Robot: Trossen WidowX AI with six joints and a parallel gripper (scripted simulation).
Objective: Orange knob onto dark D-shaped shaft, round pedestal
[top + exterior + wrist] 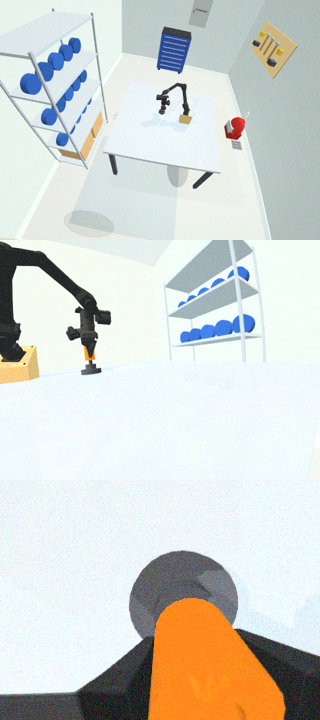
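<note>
Now: the orange knob 2 cm above my gripper tip. The rest, counted from my gripper tip: round pedestal (4 cm below).
</note>
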